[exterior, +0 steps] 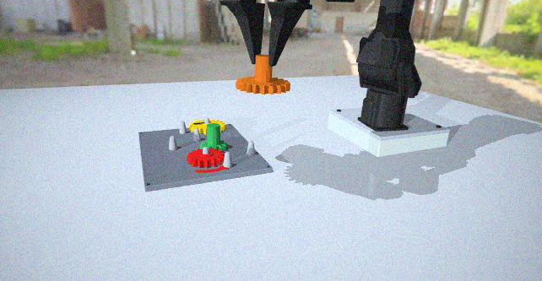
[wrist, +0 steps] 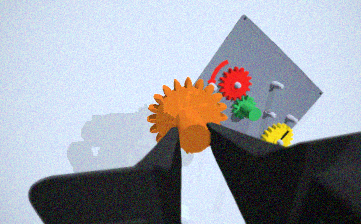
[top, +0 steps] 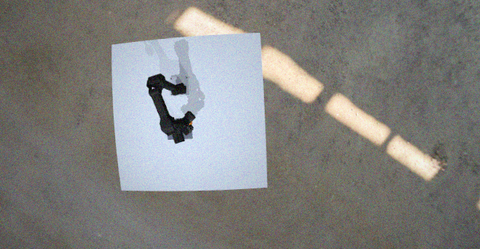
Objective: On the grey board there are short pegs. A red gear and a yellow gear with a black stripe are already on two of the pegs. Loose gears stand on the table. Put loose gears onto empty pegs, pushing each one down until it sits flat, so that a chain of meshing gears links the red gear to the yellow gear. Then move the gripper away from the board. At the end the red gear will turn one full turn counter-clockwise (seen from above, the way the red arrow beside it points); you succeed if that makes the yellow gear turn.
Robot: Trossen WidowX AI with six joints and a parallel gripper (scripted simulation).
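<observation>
My gripper tip is now 50 mm short of the small green gear, 110 mm to the left of it and 130 mm above it. Round my gripper tip: red arrow 60 mm ahead, 30 mm to the right, 150 mm below; then large orange gear 10 mm below; then red gear 70 mm ahead, 70 mm to the right, 140 mm below.
</observation>
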